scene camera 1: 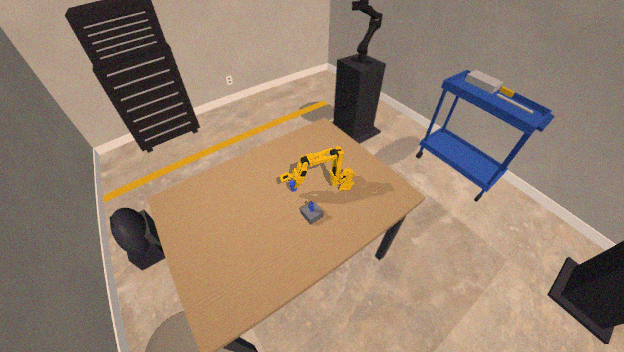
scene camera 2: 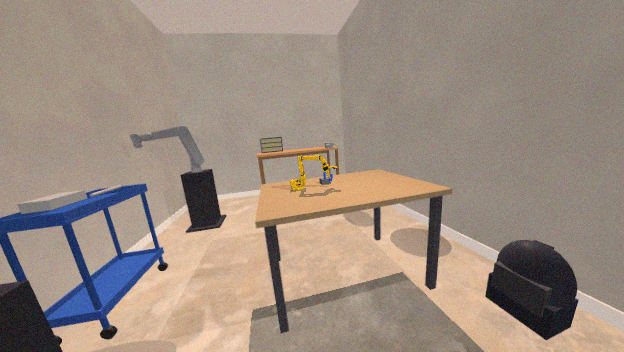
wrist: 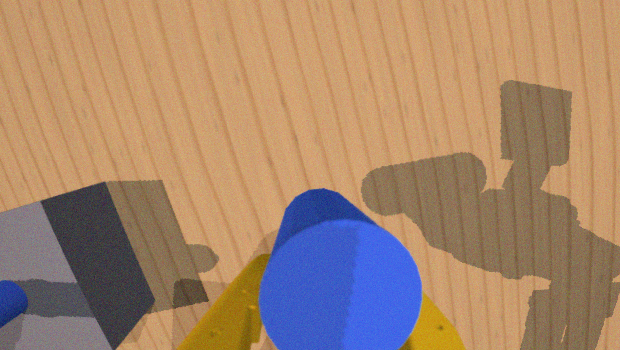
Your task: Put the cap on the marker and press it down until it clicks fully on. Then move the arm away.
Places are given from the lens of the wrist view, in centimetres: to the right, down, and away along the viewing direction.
blue cap (wrist: pixel 333 271): 0, 2, 4
grey block (wrist: pixel 73 259): -10, 4, 11
The marked spots on the grey block and the blue cap are 13 cm apart.
